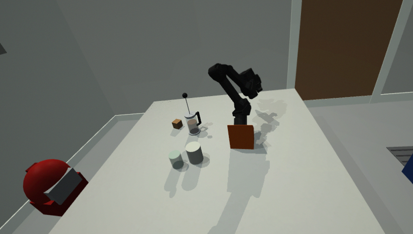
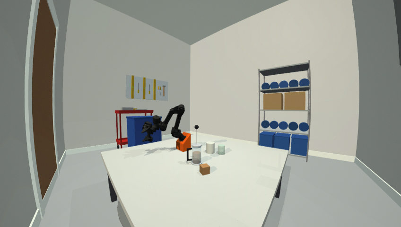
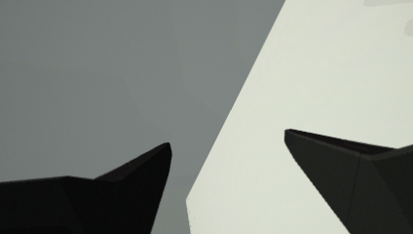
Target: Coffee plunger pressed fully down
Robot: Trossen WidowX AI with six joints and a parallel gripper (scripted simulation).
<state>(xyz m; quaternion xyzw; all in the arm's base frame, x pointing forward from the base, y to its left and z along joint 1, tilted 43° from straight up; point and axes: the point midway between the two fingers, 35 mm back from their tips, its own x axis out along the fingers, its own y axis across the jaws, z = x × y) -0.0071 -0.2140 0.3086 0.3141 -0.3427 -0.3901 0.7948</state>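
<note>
The glass coffee press lies 310 mm ahead of my gripper tip, 280 mm to the left of it and 50 mm below it. The rest, counted from my gripper tip: white cylinder 540 mm to the left, 230 mm ahead, 140 mm below.
</note>
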